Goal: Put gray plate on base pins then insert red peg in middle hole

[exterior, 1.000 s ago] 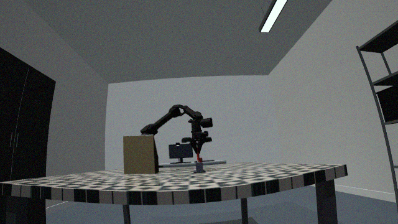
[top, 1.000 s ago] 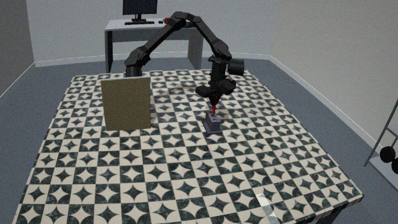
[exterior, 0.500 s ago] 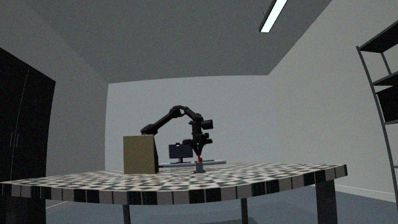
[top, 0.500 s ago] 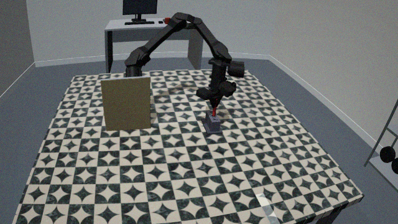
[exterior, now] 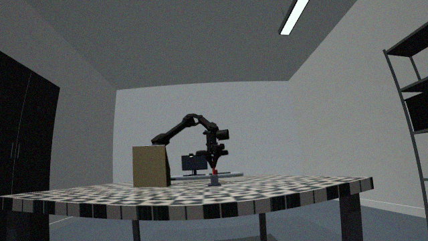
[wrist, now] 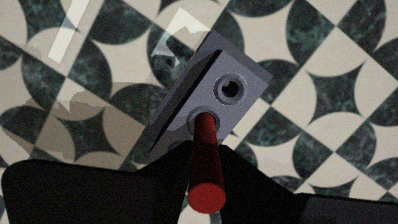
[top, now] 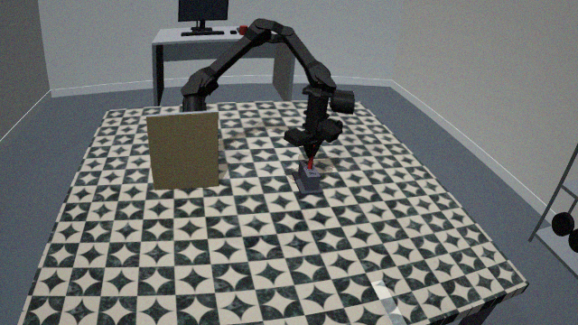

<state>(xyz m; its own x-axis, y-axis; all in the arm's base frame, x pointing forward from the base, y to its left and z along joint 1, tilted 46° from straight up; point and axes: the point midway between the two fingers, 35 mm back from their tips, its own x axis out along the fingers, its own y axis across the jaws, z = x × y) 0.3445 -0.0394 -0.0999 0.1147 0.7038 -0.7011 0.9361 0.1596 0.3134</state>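
Now: the red peg right at my gripper tip. Also, from my gripper tip: dark base 9 cm below; then gray plate 5 cm below.
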